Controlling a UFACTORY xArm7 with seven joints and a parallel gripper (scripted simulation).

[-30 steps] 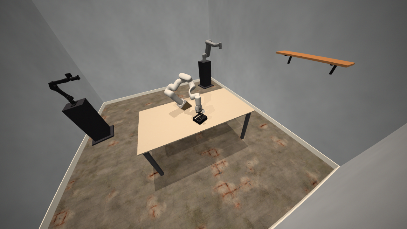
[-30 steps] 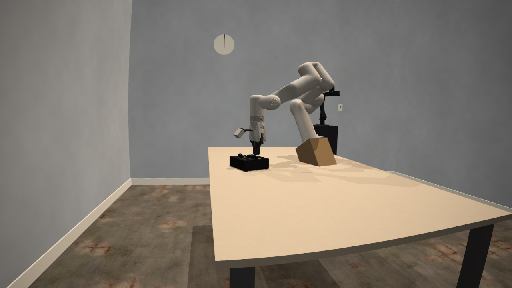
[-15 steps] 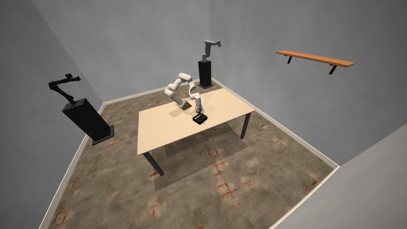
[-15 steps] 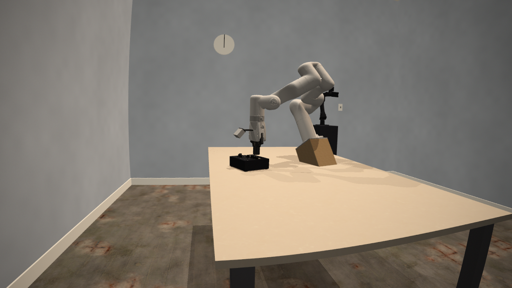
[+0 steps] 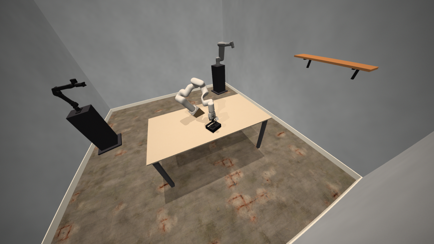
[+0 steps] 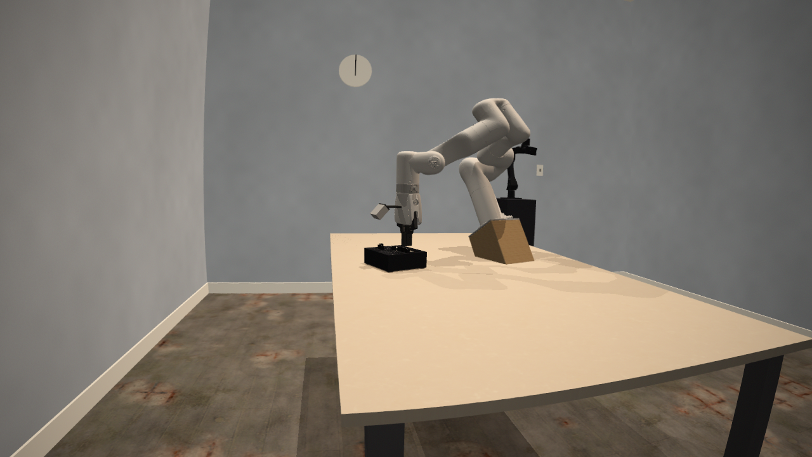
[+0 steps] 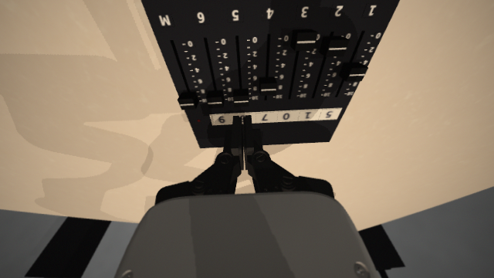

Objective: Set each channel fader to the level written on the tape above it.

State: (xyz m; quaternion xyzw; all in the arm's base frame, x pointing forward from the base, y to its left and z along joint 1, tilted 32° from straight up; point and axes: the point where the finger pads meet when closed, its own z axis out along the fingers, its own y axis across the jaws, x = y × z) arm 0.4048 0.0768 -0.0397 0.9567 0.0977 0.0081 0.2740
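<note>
Now: hand 30 mm short of the channel 5 fader cap and 20 mm above it. From my hand the other things lie so: master fader cap (20 mm ahead, 50 mm to the left, 20 mm below); then channel 4 fader cap (40 mm ahead, 20 mm to the right, 20 mm below); then channel 6 fader cap (20 mm ahead, 30 mm to the left, 20 mm below).
</note>
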